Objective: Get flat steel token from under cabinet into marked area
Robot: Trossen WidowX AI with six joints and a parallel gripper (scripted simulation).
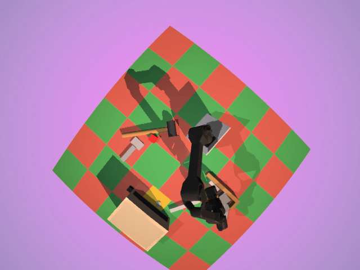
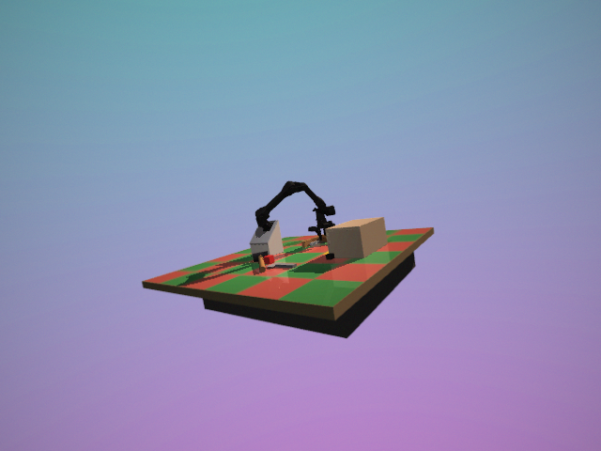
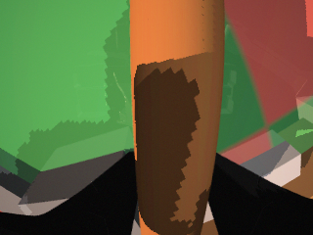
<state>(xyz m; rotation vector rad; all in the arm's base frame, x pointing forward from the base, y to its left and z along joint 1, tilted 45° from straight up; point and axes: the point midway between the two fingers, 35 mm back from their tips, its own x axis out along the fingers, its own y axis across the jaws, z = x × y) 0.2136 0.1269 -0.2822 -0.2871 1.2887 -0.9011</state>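
The pale bar is 50 mm behind my gripper tip, 40 mm to the right of it and 10 mm below it. The rest, counted from my gripper tip: grey block 30 mm behind, 60 mm to the left, 10 mm below; grey bar 40 mm ahead, 160 mm to the left, 20 mm below; grey token 280 mm ahead, 200 mm to the right, 20 mm below.
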